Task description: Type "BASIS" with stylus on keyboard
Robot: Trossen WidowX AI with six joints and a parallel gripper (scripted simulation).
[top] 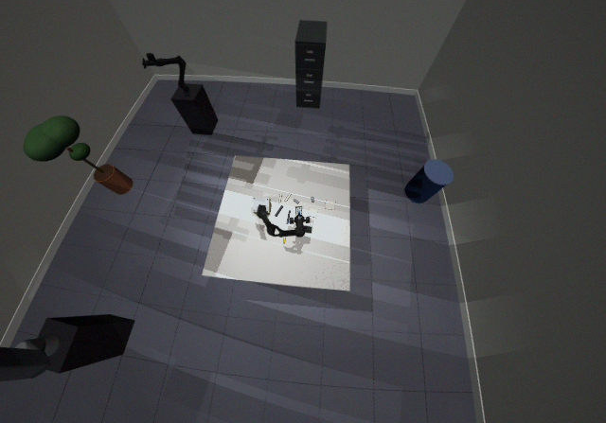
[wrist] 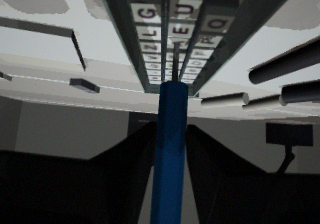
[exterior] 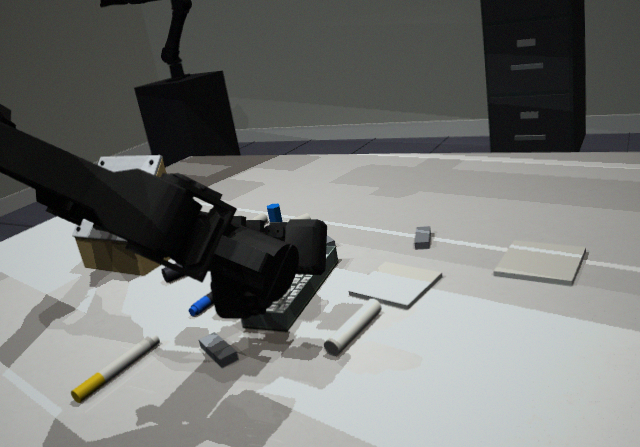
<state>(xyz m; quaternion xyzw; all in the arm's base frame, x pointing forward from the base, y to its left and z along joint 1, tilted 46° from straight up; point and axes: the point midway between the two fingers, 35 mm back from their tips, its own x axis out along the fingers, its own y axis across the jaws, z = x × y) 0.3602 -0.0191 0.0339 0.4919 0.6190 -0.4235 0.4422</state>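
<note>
The blue-tipped pen is 10 cm behind my gripper tip, 6 cm below it and 4 cm to the right of it. The rest, counted from my gripper tip: yellow-tipped pen 23 cm to the right, 11 cm behind, 6 cm below; dark cylinder 20 cm behind, 6 cm below, 3 cm to the left; blue stylus 2 cm below.
</note>
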